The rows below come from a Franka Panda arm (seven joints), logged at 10 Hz.
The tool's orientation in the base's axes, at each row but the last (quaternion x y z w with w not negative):
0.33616, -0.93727, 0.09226, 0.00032
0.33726, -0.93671, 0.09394, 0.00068
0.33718, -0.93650, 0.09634, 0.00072
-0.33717, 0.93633, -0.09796, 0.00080
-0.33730, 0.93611, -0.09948, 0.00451
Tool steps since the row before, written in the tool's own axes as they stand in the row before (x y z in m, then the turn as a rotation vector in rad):
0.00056, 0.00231, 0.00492, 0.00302, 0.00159, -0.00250
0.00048, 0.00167, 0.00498, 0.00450, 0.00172, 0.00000
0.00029, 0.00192, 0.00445, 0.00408, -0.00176, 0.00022
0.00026, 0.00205, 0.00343, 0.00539, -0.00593, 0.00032
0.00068, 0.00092, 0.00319, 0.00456, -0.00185, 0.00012
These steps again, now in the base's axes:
-0.00159, 0.00054, -0.00520, -0.00349, -0.00027, 0.00237
-0.00112, 0.00008, -0.00515, -0.00456, -0.00154, -0.00001
-0.00115, 0.00046, -0.00469, -0.00203, -0.00394, 0.00037
-0.00126, 0.00075, -0.00372, -0.00040, -0.00793, 0.00113
-0.00086, -0.00032, -0.00326, -0.00235, -0.00430, 0.00050

